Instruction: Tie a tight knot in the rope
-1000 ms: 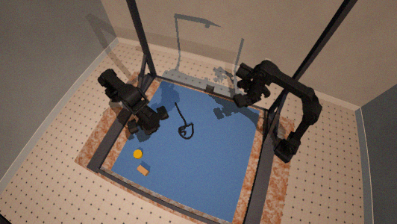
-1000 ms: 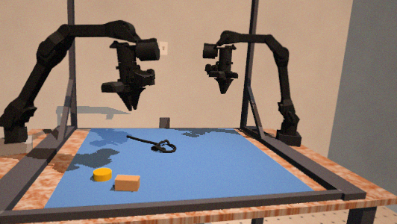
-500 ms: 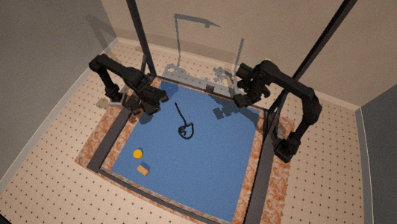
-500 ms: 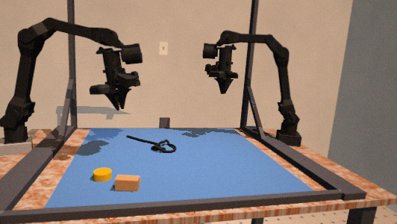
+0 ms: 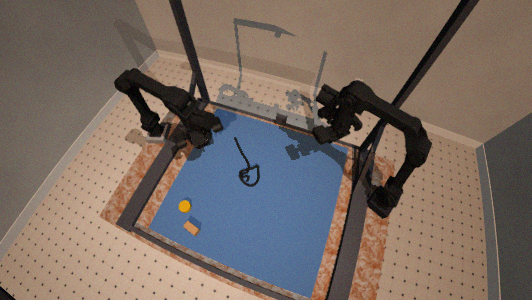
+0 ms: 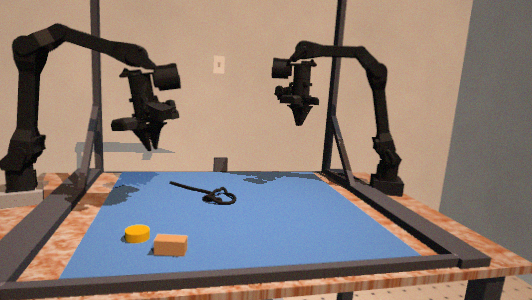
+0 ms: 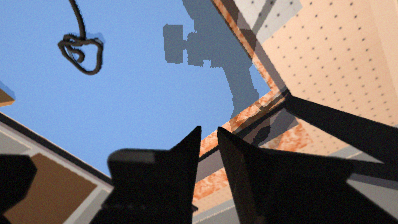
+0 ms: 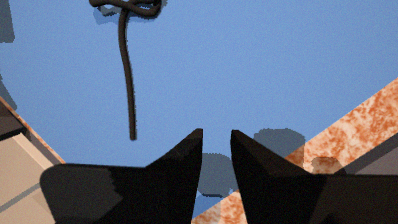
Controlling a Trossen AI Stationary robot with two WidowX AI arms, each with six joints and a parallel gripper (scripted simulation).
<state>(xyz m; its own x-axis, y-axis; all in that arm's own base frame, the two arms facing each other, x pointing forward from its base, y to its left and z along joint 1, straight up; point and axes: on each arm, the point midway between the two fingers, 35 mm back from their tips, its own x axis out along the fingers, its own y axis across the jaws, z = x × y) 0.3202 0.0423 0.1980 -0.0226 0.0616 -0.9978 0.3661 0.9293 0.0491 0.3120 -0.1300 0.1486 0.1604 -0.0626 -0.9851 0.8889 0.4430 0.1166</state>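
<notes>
My right gripper is now 6 cm short of the blue mat, 23 cm to the right of it and 18 cm above it. Round my right hand: yellow disc (25 cm ahead, 2 cm to the right, 17 cm below); orange block (32 cm ahead, 5 cm to the left, 16 cm below).
</notes>
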